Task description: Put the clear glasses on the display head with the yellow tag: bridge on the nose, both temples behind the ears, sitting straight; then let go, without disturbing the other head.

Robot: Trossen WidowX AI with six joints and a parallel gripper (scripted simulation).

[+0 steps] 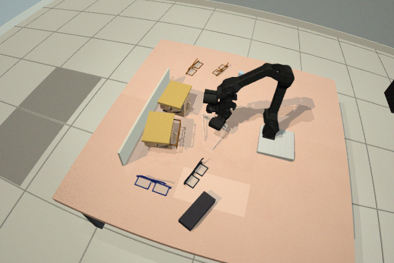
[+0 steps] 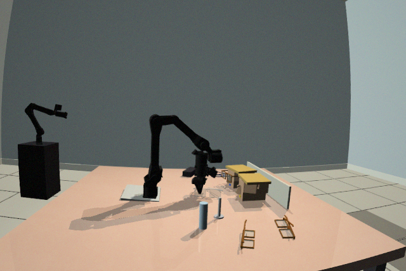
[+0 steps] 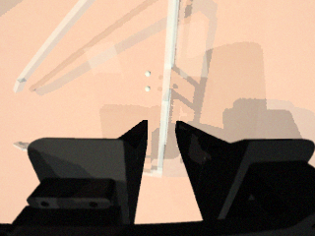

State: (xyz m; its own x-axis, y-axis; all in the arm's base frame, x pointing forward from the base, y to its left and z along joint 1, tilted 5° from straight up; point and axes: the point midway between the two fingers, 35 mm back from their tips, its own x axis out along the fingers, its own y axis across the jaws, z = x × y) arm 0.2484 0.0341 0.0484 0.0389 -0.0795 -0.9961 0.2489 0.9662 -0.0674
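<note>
Right now the round foot is 260 mm to the right of my gripper tip, 50 mm ahead of it and 10 mm above it. The rest, counted from my gripper tip: display head: 230 mm ahead, 170 mm to the left, 40 mm above; black box: 460 mm to the left, 10 mm behind; grey panel: 370 mm ahead, 70 mm to the left, 40 mm above.
</note>
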